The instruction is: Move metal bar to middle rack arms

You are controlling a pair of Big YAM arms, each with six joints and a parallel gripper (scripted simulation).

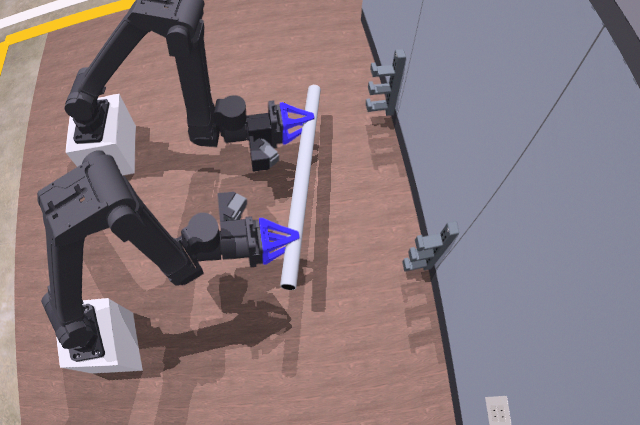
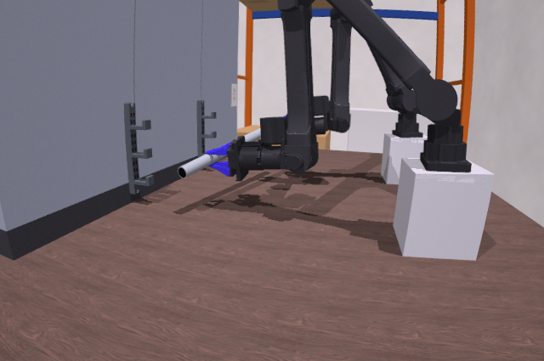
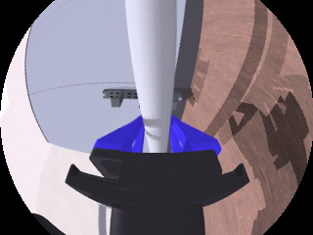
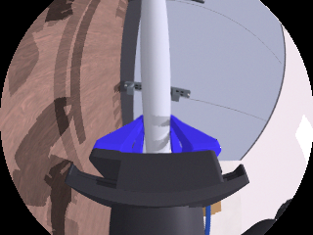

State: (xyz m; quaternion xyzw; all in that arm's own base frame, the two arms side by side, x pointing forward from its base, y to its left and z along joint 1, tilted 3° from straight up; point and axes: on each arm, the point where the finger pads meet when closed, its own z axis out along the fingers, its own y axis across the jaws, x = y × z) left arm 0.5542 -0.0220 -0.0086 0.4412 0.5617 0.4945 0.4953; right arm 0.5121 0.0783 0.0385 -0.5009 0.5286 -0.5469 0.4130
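Now: right hand 30 mm short of the metal bar, 140 mm to the right of it and 20 mm above it. Also, from my right hand: grey wall panel (440 mm ahead, 130 mm to the left, 270 mm above).
The metal bar is 150 mm to the right of my left hand, 30 mm behind it and 20 mm above it. The rest, counted from my left hand: grey wall panel: 380 mm ahead, 320 mm above, 160 mm to the right.
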